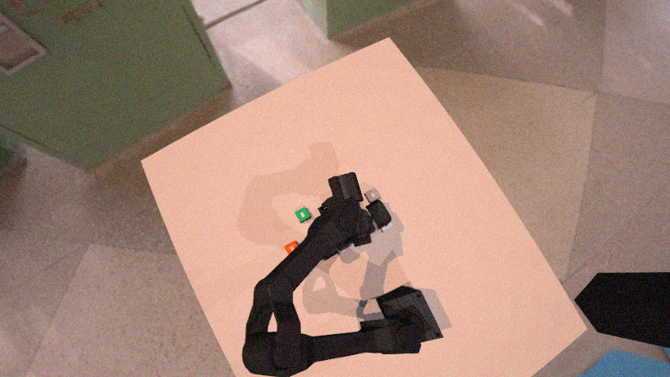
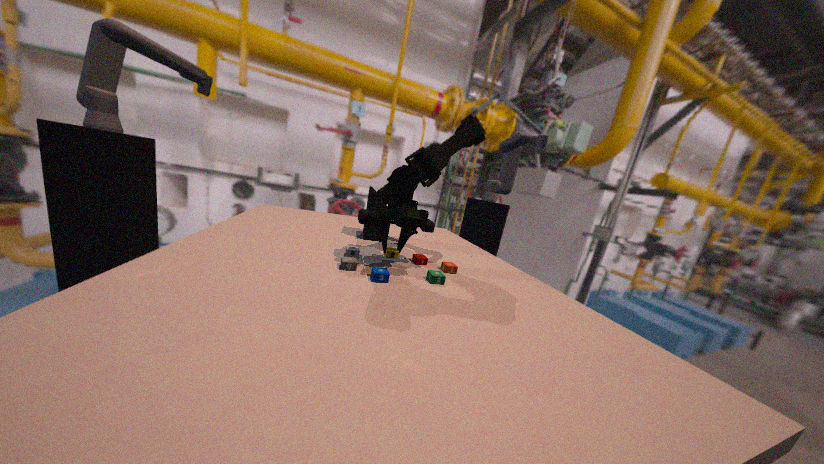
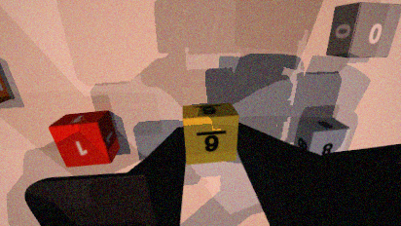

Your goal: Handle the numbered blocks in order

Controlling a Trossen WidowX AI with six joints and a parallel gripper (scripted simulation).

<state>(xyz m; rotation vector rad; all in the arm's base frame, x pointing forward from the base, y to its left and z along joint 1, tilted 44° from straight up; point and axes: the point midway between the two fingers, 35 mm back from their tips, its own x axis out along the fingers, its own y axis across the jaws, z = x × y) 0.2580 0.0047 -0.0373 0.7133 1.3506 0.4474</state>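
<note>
The white block is 40 mm behind my gripper tip, 90 mm to the right of it and 10 mm below it. The rest, counted from my gripper tip: blue block (110 mm ahead, 60 mm to the right, 10 mm below); then yellow block (right at my gripper tip); then red block (80 mm to the left, 10 mm below).
</note>
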